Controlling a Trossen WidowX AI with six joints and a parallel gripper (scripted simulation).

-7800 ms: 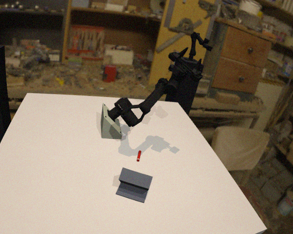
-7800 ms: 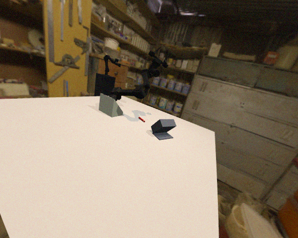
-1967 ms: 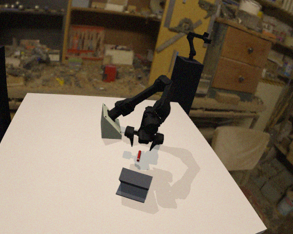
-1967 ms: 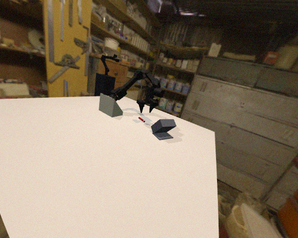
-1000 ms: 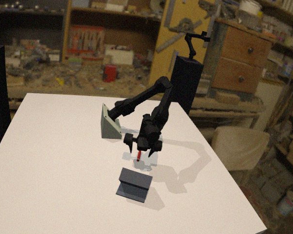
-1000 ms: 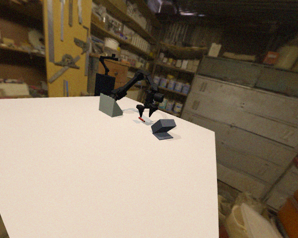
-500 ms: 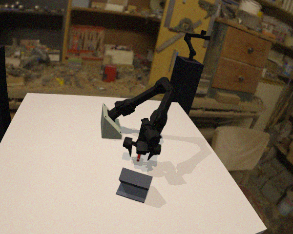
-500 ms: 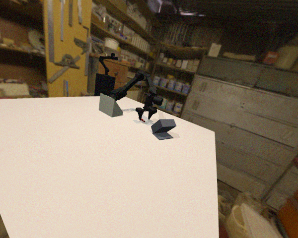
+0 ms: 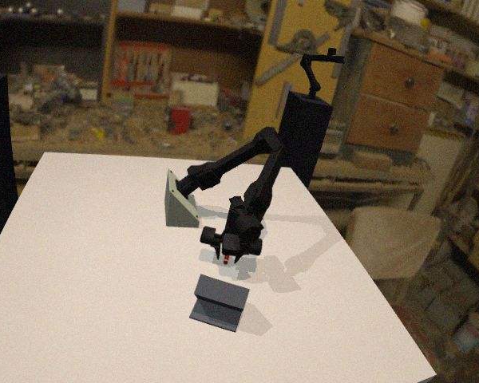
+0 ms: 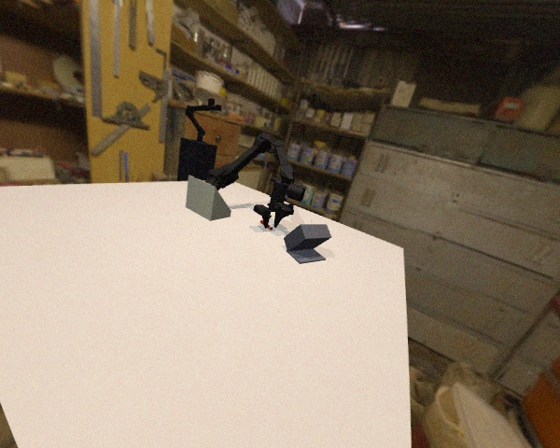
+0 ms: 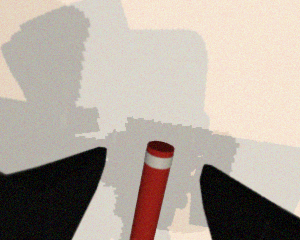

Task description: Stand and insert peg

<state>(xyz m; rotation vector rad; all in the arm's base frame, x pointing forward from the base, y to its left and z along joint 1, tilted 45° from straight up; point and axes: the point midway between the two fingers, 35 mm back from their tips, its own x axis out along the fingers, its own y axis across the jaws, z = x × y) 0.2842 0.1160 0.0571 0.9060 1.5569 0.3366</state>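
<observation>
Right now my gripper tip is 10 mm past the red peg. Also, from my gripper tip: sloped panel 190 mm ahead, 70 mm to the right, 60 mm above.
</observation>
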